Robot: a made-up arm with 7 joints.
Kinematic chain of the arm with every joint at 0, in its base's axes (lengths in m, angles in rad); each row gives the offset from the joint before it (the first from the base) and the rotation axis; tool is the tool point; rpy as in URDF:
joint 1: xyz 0 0 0.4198 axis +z
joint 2: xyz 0 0 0 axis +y
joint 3: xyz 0 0 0.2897 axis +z
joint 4: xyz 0.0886 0 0 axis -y
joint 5: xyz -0.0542 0 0.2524 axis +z
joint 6: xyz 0 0 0 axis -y
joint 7: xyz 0.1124 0 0 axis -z
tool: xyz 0 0 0 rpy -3.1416 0 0
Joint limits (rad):
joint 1: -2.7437..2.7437
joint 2: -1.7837..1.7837
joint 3: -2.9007..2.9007
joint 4: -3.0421..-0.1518
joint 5: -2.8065..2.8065
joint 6: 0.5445..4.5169
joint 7: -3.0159..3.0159
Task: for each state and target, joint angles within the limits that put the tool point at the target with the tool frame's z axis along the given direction. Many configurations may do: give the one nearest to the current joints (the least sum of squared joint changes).
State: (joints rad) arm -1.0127 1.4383 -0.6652 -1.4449 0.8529 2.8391 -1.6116
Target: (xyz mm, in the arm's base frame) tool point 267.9 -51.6 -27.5 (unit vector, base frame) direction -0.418 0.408 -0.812
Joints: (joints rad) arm -0.2251 1.7584 0.2293 -1.8236 0.7892 3.0088 -1.6116
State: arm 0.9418 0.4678 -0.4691 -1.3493 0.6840 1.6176 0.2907
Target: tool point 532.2 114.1 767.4 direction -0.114 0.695 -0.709
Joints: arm 0.4806 0.4465 -0.4794 -0.9272 1.0099 1.3537 0.2907
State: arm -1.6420 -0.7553 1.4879 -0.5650 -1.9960 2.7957 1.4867
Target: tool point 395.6 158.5 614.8 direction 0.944 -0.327 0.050
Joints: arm -1.7866 -0.6706 1.4532 -1.6063 -1.8714 3.1356 1.4867
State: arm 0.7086 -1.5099 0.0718 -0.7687 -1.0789 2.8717 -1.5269
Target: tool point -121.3 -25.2 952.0 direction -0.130 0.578 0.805
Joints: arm 1.3958 -0.6369 0.0828 -1.3428 -0.9763 3.3261 -1.5269
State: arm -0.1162 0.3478 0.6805 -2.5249 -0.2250 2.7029 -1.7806
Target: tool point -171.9 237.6 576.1 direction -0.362 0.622 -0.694
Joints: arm 0.7162 -0.1674 1.2161 -2.7784 -0.5488 3.5958 -1.7806
